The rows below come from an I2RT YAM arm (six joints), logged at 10 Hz.
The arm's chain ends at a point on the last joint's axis. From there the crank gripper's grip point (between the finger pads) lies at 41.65 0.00 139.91 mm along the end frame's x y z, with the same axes.
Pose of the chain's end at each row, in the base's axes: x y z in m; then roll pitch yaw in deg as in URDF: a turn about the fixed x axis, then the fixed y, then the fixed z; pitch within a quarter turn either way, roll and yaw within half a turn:
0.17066 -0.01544 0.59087 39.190 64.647 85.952
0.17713 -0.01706 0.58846 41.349 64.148 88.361
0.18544 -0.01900 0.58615 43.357 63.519 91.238
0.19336 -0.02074 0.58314 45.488 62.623 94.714
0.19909 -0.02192 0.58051 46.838 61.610 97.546
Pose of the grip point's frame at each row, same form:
0.26702 0.09386 0.59966 39.190 64.647 85.952
0.27275 0.09293 0.59678 41.349 64.148 88.361
0.27910 0.09268 0.59423 43.357 63.519 91.238
0.28406 0.09335 0.59126 45.488 62.623 94.714
0.28660 0.09458 0.58938 46.838 61.610 97.546

